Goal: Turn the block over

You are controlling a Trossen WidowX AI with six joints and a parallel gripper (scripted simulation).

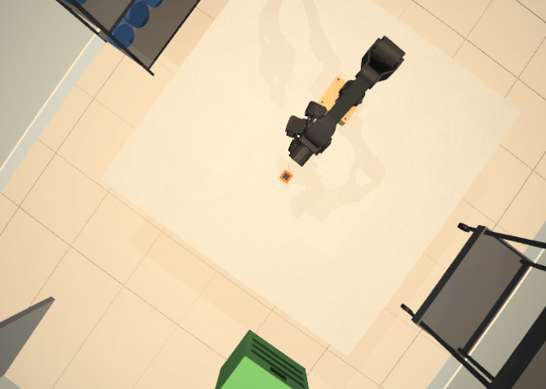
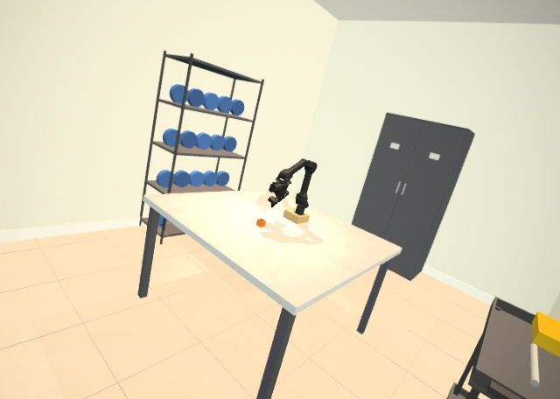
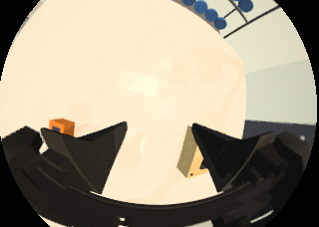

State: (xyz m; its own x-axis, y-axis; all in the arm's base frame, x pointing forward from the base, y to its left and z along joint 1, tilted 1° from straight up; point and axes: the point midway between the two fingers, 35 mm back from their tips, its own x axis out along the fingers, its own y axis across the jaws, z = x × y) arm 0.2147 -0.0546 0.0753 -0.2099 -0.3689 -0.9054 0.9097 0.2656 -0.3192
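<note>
The orange block is 18 cm ahead of my gripper tip, 8 cm to the left of it and 7 cm below it.
</note>
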